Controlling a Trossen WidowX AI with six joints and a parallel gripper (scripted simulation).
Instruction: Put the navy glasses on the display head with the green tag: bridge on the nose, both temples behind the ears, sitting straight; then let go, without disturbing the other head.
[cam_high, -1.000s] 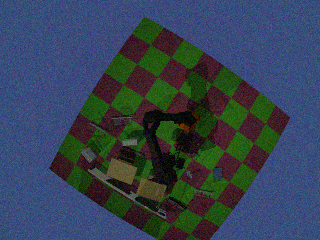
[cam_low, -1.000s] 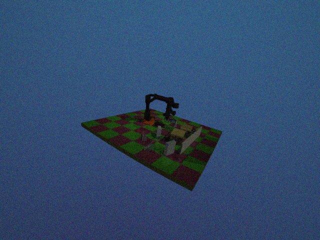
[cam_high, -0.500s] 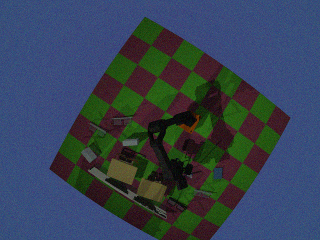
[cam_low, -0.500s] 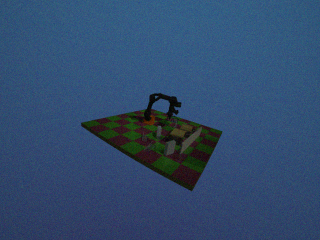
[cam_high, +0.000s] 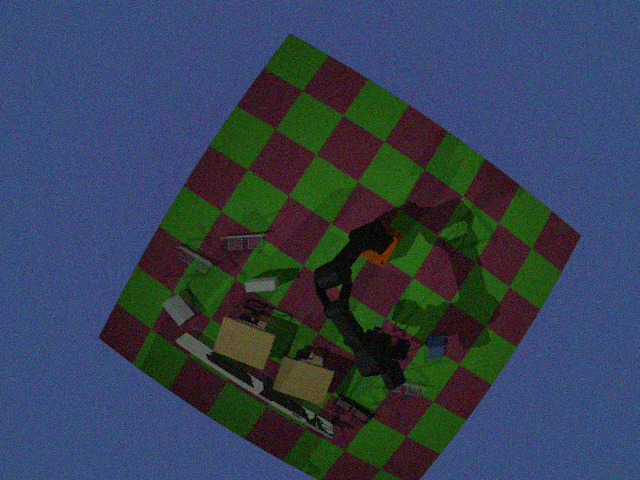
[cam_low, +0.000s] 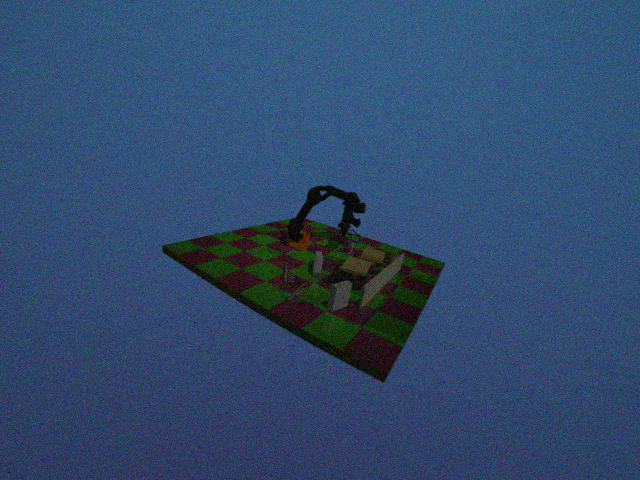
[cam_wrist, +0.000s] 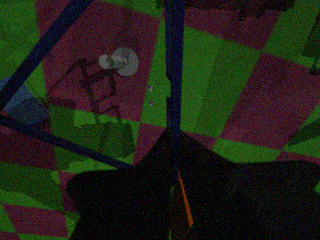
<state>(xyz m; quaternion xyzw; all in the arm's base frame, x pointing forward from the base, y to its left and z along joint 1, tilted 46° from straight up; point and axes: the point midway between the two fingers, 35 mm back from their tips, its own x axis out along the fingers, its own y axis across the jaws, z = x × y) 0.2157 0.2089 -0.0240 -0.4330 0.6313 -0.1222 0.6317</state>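
Right now the grey peg is 30 mm ahead of my gripper tip, 70 mm to the left of it and 90 mm below it. Round my gripper tip: long low wall: 390 mm ahead, 150 mm to the right, 60 mm below; then blue square: 100 mm behind, 230 mm to the left, 110 mm below.
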